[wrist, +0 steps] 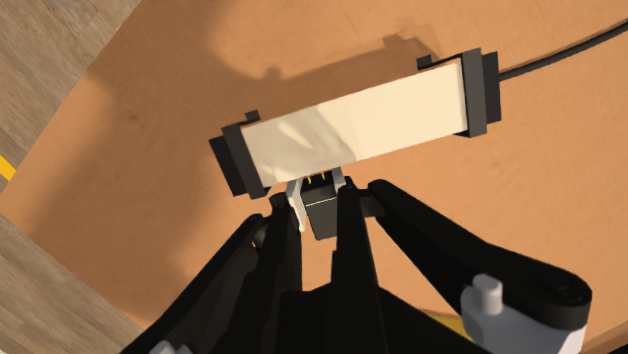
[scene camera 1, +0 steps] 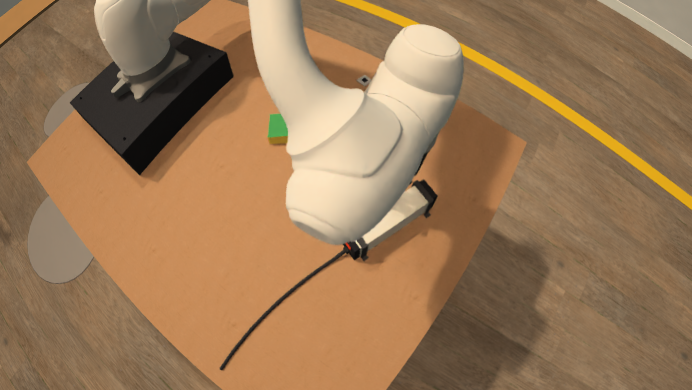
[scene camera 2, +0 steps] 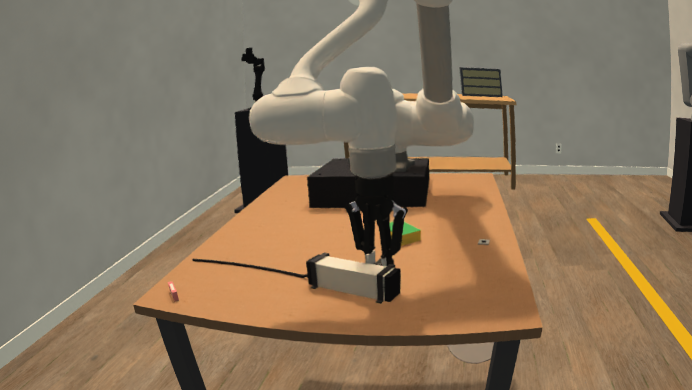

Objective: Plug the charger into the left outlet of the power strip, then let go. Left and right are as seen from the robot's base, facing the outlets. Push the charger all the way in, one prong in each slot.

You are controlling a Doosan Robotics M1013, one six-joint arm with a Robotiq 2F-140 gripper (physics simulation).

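Places are measured from the arm's base along level axes (x back, y right, z up), in metres.
Where they show: gripper, fingertip midpoint: (wrist: 318,179); arm's base, link origin: (scene camera 1: 152,69).
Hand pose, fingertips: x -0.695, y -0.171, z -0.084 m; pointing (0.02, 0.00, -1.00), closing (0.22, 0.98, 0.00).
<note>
Each offset is from my fingertips to the top centre of the thing. "spot": to the spot under its first point. Level surfaces: height alone.
The power strip {dx -0.034, dy +0.048, dz +0.054 m} (scene camera 1: 397,216) (scene camera 2: 348,276) (wrist: 357,117) is a long white bar with black end caps, lying on the table. Its outlet face is turned toward the robot's base and does not show. My gripper (scene camera 2: 378,259) (wrist: 318,179) is shut on the black charger {dx +0.010, dy -0.002, dz +0.039 m} (wrist: 321,212), with a pale fingertip on each side of it. In the wrist view the charger's two gold prongs point at the strip's near long side, toward the end away from the cable. Parts of the prongs show between the charger body and the strip. Whether their tips are in the slots is hidden. In scene camera 1 the arm hides the gripper's fingertips.
A black cable {spot: dx +0.011, dy +0.311, dz +0.000 m} (scene camera 1: 280,300) (scene camera 2: 245,266) (wrist: 565,54) runs from one end of the strip. A green and yellow block {dx +0.277, dy +0.022, dz +0.022 m} (scene camera 1: 278,129) (scene camera 2: 407,233) lies nearer the base. A small pink object {dx -0.199, dy +0.429, dz +0.016 m} (scene camera 2: 173,291) and a small marker tile {dx +0.259, dy -0.214, dz -0.004 m} (scene camera 1: 364,80) (scene camera 2: 483,242) lie on the table {dz -0.007 m} (scene camera 1: 200,240) (scene camera 2: 280,315).
</note>
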